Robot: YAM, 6 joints.
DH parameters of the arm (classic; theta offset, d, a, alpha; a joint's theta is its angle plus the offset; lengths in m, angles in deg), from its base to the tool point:
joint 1: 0 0.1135 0.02 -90
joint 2: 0 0 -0.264 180
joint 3: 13.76 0 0.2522 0
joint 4: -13.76 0 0.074 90
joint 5: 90 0 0 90
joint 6: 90 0.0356 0 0
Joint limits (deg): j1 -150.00..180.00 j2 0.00..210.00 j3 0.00..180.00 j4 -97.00..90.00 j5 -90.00..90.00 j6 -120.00..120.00
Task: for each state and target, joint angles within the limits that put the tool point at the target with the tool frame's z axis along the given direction. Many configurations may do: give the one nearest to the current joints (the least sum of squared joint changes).
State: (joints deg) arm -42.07 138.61 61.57 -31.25 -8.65 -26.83
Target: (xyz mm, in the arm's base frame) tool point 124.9 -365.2 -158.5 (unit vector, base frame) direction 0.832 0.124 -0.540
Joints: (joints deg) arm -75.55 167.93 85.49 1.65 -56.82 -26.83
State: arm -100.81 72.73 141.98 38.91 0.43 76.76
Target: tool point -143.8 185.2 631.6 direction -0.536 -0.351 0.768
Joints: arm -57.75 40.14 128.51 0.82 39.83 76.76
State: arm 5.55 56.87 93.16 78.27 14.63 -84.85
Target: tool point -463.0 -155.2 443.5 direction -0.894 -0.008 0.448
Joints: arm 19.76 19.36 136.08 35.32 -17.14 -84.85
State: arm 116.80 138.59 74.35 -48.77 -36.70 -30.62
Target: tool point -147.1 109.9 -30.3 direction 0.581 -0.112 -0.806
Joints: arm 145.83 132.60 39.23 -30.62 13.51 -30.62
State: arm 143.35 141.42 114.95 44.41 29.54 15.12
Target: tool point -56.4 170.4 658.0 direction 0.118 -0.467 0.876
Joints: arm 107.95 99.66 134.15 84.26 -1.82 15.12
